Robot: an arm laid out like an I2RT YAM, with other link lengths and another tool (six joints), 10 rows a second.
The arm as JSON. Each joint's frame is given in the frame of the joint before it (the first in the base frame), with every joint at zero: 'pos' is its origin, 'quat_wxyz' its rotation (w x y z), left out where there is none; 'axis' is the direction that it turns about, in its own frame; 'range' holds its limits. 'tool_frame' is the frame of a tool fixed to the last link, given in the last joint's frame.
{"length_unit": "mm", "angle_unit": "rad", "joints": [
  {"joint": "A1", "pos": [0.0, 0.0, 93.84], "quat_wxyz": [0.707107, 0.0, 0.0, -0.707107], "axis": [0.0, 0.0, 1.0], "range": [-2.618, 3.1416]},
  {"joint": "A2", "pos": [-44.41, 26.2, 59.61], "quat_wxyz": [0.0, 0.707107, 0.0, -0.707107], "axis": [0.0, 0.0, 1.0], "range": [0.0, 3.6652]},
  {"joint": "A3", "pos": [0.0, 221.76, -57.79], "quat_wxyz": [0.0, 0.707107, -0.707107, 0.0], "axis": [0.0, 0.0, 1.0], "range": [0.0, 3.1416]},
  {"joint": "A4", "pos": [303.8, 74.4, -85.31], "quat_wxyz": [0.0, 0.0, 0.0, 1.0], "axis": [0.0, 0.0, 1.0], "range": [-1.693, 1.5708]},
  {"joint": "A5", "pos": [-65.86, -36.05, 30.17], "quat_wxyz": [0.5, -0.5, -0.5, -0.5], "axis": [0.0, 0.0, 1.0], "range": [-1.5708, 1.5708]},
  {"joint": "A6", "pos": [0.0, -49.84, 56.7], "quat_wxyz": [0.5, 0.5, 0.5, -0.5], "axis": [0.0, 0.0, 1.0], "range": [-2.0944, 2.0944]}
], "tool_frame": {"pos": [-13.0, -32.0, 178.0], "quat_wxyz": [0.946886, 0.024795, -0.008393, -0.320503]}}
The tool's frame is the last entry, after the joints.
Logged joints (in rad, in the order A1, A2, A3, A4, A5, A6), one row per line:
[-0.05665 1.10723 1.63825 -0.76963 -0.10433 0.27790]
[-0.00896 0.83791 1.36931 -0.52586 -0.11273 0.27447]
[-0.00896 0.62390 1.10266 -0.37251 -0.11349 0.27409]
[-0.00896 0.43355 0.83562 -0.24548 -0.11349 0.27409]
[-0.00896 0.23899 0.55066 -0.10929 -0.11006 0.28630]
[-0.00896 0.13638 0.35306 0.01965 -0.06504 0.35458]
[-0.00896 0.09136 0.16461 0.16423 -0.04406 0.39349]
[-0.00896 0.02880 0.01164 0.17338 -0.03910 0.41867]
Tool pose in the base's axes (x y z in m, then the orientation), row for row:
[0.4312 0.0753 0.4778 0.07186 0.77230 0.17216 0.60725]
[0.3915 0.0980 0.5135 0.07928 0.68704 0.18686 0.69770]
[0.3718 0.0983 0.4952 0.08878 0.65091 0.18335 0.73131]
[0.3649 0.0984 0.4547 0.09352 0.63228 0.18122 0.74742]
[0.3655 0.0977 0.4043 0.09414 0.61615 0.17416 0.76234]
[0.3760 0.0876 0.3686 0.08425 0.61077 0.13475 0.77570]
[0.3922 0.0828 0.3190 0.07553 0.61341 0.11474 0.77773]
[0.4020 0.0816 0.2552 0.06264 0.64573 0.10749 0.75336]
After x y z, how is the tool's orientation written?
As a quaternion, w x y z.
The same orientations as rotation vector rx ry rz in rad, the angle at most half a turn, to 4 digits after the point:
[2.3212 0.5174 1.8251]
[2.0558 0.5591 2.0877]
[1.9368 0.5456 2.1761]
[1.8762 0.5377 2.2178]
[1.8276 0.5166 2.2613]
[1.8222 0.4020 2.3143]
[1.8396 0.3441 2.3324]
[1.9515 0.3249 2.2768]

